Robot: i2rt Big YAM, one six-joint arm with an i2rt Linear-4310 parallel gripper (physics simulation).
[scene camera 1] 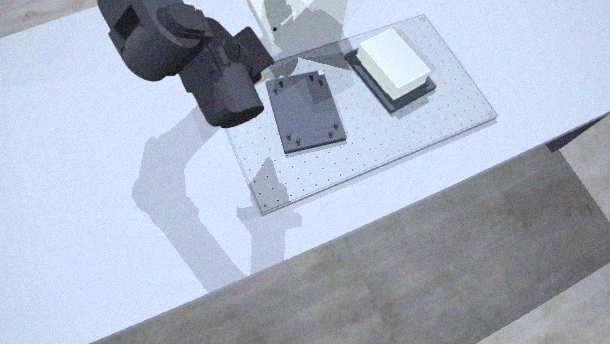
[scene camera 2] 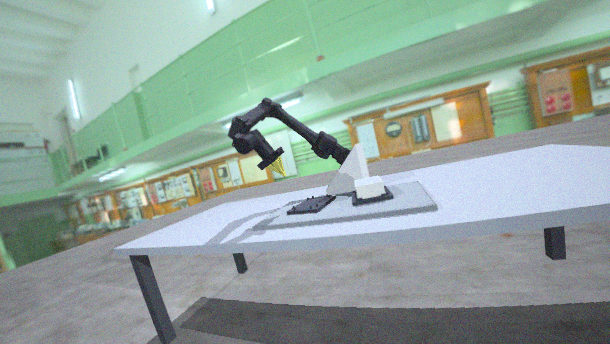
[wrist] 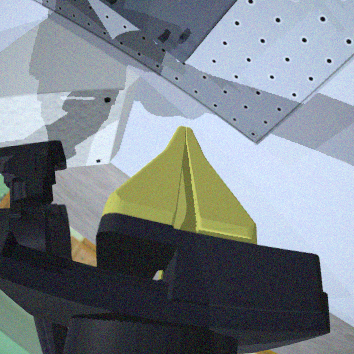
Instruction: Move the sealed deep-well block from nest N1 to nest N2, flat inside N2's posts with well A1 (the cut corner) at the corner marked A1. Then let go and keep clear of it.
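Frame: origin at the arm's base, x ahead, y left, z up, level; millimetres.
Seen in the pictures: gripper, fingertip midpoint: (scene camera 1: 252, 79) (scene camera 2: 285, 176) (wrist: 181, 134); arm's base, origin of the base link: (scene camera 2: 349, 159) (wrist: 28, 155).
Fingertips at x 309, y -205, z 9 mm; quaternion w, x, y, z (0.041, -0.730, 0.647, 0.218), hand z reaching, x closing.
Pixels of each thing's top centre, then the offset from my fingertips to it. "pt": a spot on its surface instead. Level surfaces: height alone.
- white deep-well block, middle of its top: (scene camera 1: 394, 56) (scene camera 2: 367, 180) 293 mm left, 14 mm ahead, 70 mm down
- dark nest N1, middle of its top: (scene camera 1: 391, 68) (scene camera 2: 369, 191) 293 mm left, 15 mm ahead, 105 mm down
- Nest N2, middle of its top: (scene camera 1: 305, 105) (scene camera 2: 311, 200) 89 mm left, 26 mm ahead, 101 mm down
- small white tag, surface spot: (scene camera 1: 321, 73) pt 157 mm left, 36 mm back, 112 mm down
- perforated board, middle of its top: (scene camera 1: 354, 98) (scene camera 2: 340, 202) 194 mm left, 41 mm ahead, 123 mm down
- white table, its level: 136 mm down
The white deep-well block (scene camera 1: 394, 59) (scene camera 2: 370, 187) sits on the dark nest N1 (scene camera 1: 377, 86) (scene camera 2: 357, 202), at the right on the perforated board. Its cut corner cannot be made out. Nest N2 (scene camera 1: 310, 115) (scene camera 2: 311, 204) (wrist: 205, 17) is a dark plate with small posts and no block on it. A small white tag (scene camera 1: 321, 73) marks its back right corner in scene camera 1; its lettering is unreadable. My gripper (scene camera 2: 284, 174) (wrist: 181, 134) is shut and empty, its yellow fingertips together, high above the table and well apart from the block. In scene camera 1 the arm mostly hides the fingers.
The perforated board (scene camera 1: 450, 90) (scene camera 2: 410, 205) (wrist: 285, 47) carries both nests on the white table (scene camera 1: 75, 200) (scene camera 2: 500, 185). A pale angular stand (scene camera 1: 310, 25) (scene camera 2: 352, 170) (wrist: 30, 115) rises behind the board at the arm's base. Arm shadows fall across the board and table.
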